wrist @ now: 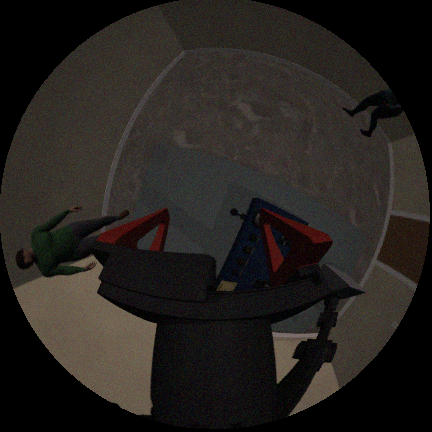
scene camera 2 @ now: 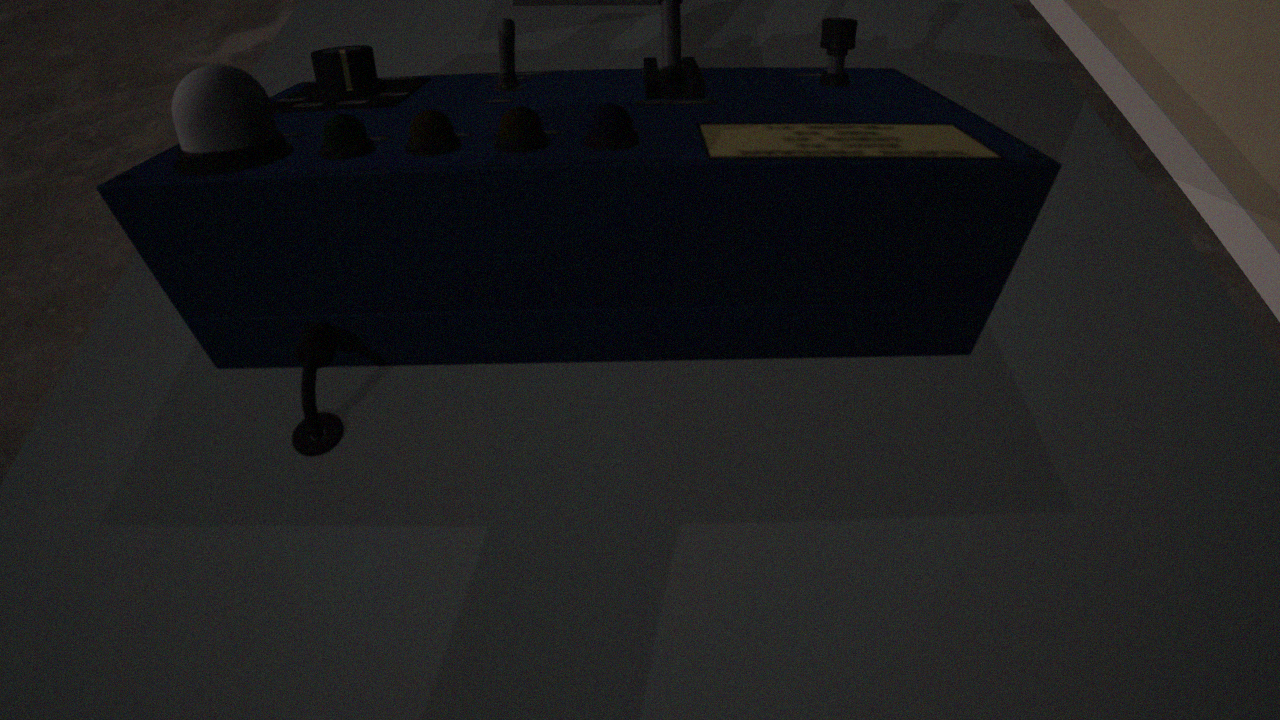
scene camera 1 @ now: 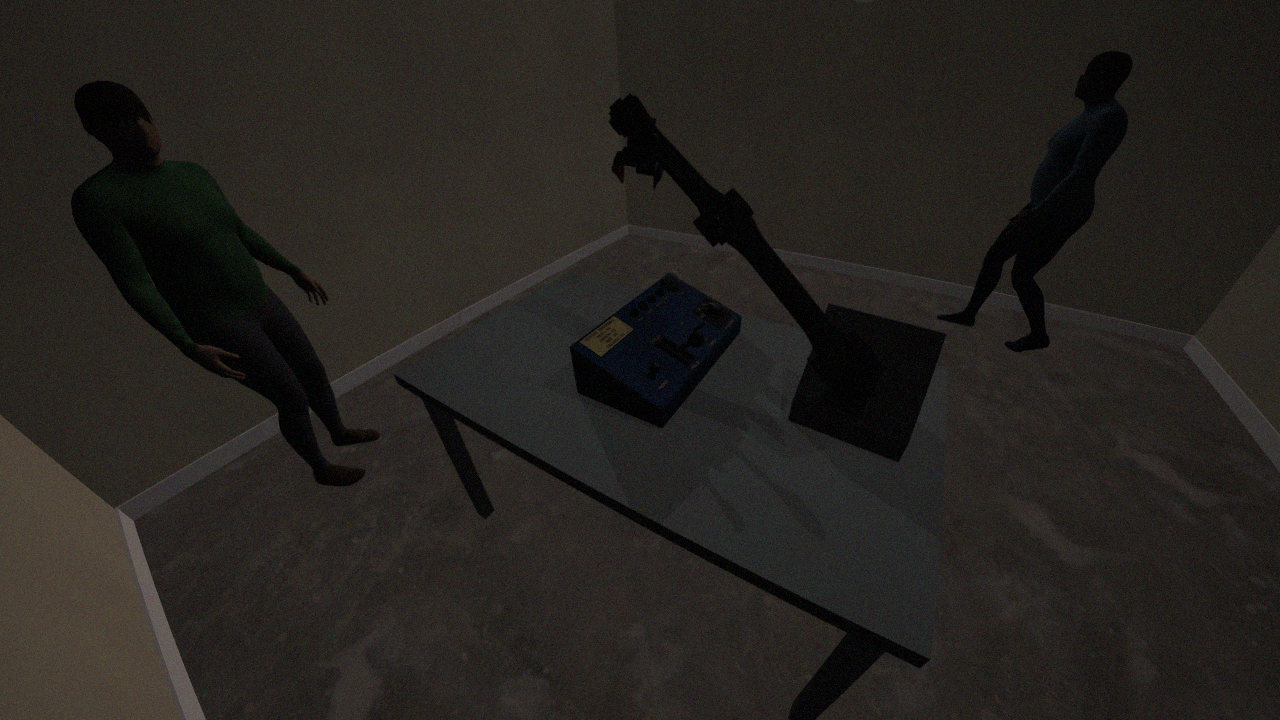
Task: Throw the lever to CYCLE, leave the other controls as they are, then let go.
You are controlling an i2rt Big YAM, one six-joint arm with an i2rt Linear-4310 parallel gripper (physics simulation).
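Frame: origin at the arm's base, x right, y ahead, z up, level; centimetres.
Seen in the pictures: gripper, fingertip midpoint: (wrist: pixel 213 212) (scene camera 1: pixel 638 185); arm's base at its link origin: (wrist: pixel 331 295) (scene camera 1: pixel 853 385).
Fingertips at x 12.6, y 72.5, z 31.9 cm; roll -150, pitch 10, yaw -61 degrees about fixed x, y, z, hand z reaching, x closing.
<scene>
Pixels of each thing's top centre, then the offset from my fingertips to it. "spot": a spot on its surface instead.
- white dome at a spot on its surface: (scene camera 2: pixel 219 107) spot: dz -26.1, dx -0.7, dy -10.0 cm
- rotary knob at its top centre: (scene camera 2: pixel 336 43) (scene camera 1: pixel 715 302) dz -31.5, dx +1.7, dy -27.0 cm
- thin toggle at its top centre: (scene camera 2: pixel 503 26) dz -31.2, dx -10.0, dy -29.5 cm
- capped knob at its top centre: (scene camera 2: pixel 841 16) (scene camera 1: pixel 655 362) dz -30.7, dx -33.9, dy -32.4 cm
- yellow label at a spot on its surface: (scene camera 2: pixel 850 141) (scene camera 1: pixel 605 334) spot: dz -29.7, dx -33.0, dy -15.2 cm
- dark crank at a spot on its surface: (scene camera 2: pixel 309 389) spot: dz -40.8, dx -3.2, dy -3.5 cm
A blue sloped control box (scene camera 1: pixel 626 360) (scene camera 2: pixel 572 250) (wrist: pixel 251 274) sits on the table. Its lever (scene camera 1: pixel 696 337) (scene camera 2: pixel 671 40) stands on a slotted dark base; in the scene camera 2 view its top is cut off by the frame edge. The lever does not show clearly in the wrist view, where a red finger covers part of the box. The lettering at the lever is too dark and small to read. My gripper (scene camera 1: pixel 637 177) (wrist: pixel 213 212) is open and empty, high above the table and well apart from the box.
The box also bears a white dome (scene camera 2: pixel 219 107), a rotary knob (scene camera 2: pixel 344 69), a thin toggle (scene camera 2: pixel 507 49), a capped knob (scene camera 2: pixel 838 35), several small domes and a yellow label (scene camera 1: pixel 606 335) (scene camera 2: pixel 850 141). A dark crank (scene camera 2: pixel 309 389) sticks out behind. Two people stand beyond the table (scene camera 1: pixel 537 385).
</scene>
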